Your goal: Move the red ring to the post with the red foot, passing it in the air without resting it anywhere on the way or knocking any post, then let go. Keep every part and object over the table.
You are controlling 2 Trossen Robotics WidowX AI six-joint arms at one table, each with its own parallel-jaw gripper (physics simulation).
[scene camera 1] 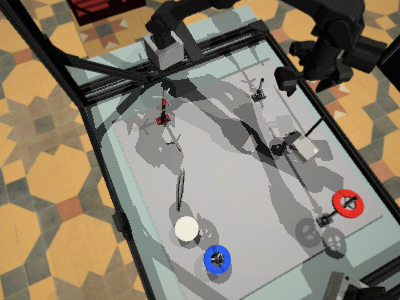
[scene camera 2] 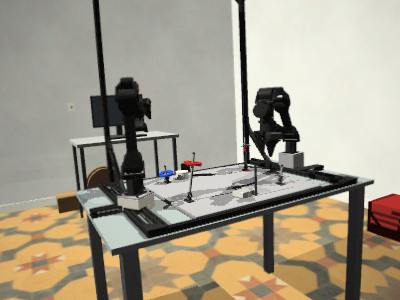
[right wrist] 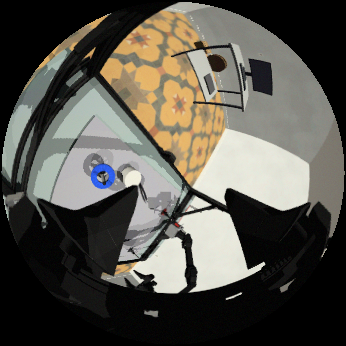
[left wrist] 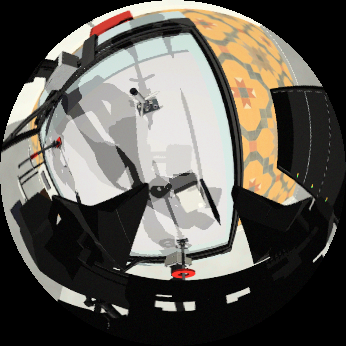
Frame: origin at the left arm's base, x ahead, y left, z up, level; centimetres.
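Seen in the pictures: left gripper, fingertip midpoint: (scene camera 1: 302, 93) (scene camera 2: 266, 155) (right wrist: 128, 273) (left wrist: 192, 188); right gripper, fingertip midpoint: (scene camera 2: 148, 125) (right wrist: 183, 191); left arm's base, origin of the base link: (scene camera 1: 163, 39) (scene camera 2: 291, 152) (right wrist: 177, 232); right arm's base, origin of the base link: (scene camera 2: 135, 193) (left wrist: 177, 265).
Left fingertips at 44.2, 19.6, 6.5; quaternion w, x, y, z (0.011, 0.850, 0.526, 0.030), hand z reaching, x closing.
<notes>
Pixels of each thing's top centre, then the offset from my left fingertips to it, as dx, dy, dz. "pt": a spot on its surface instead.
- red ring, middle of its top: (scene camera 1: 349, 202) (left wrist: 183, 275) (scene camera 2: 192, 160) +29.2, -12.4, +1.0
- tall dark post with a black foot, surface spot: (scene camera 1: 325, 219) pt +31.2, -13.6, -12.6
- post with the red foot, surface spot: (scene camera 1: 163, 120) (left wrist: 57, 144) (scene camera 2: 244, 169) (right wrist: 163, 211) pt -22.1, -34.3, -14.1
- blue ring, middle of its top: (right wrist: 103, 177) (scene camera 1: 217, 259) (scene camera 2: 166, 171) +21.8, -45.1, -9.4
- white round piece, middle of its top: (scene camera 1: 186, 228) (right wrist: 132, 179) (scene camera 2: 182, 171) +10.8, -47.2, -11.5
- small black post, surface spot: (left wrist: 148, 105) (scene camera 1: 260, 94) pt -11.3, -1.7, -13.5
- white block, middle of its top: (left wrist: 190, 199) (scene camera 1: 305, 147) (scene camera 2: 243, 190) +11.6, -2.7, -13.0
- thin dark rod, middle of its top: (scene camera 1: 325, 114) (scene camera 2: 255, 161) +8.6, +1.5, -1.0
- thin dark hoop, middle of its top: (scene camera 1: 181, 189) +0.3, -42.2, -14.0
The red ring (scene camera 1: 336, 204) (scene camera 2: 198, 164) (left wrist: 176, 273) is around a tall dark post with a black foot (scene camera 1: 325, 219) (scene camera 2: 189, 200), high above that foot. The post with the red foot (scene camera 1: 163, 120) (scene camera 2: 245, 170) (left wrist: 58, 142) (right wrist: 164, 213) stands upright, with a red band and pale prongs higher up. My left gripper (scene camera 1: 306, 84) (scene camera 2: 271, 148) (left wrist: 192, 188) is open and empty, high above the table, well apart from the ring. My right gripper (scene camera 2: 147, 116) (right wrist: 183, 191) is open and empty, raised high; it does not show in scene camera 1.
A blue ring (scene camera 1: 207, 259) (scene camera 2: 161, 174) (right wrist: 93, 176) is around a short post beside a white round piece (scene camera 1: 186, 228) (right wrist: 132, 178). A small black post (scene camera 1: 258, 95) (left wrist: 148, 105), a white block (scene camera 1: 306, 147) (left wrist: 191, 196), a thin dark rod (scene camera 1: 315, 127) (scene camera 2: 256, 180) and a thin dark hoop (scene camera 1: 180, 190) stand around.
</notes>
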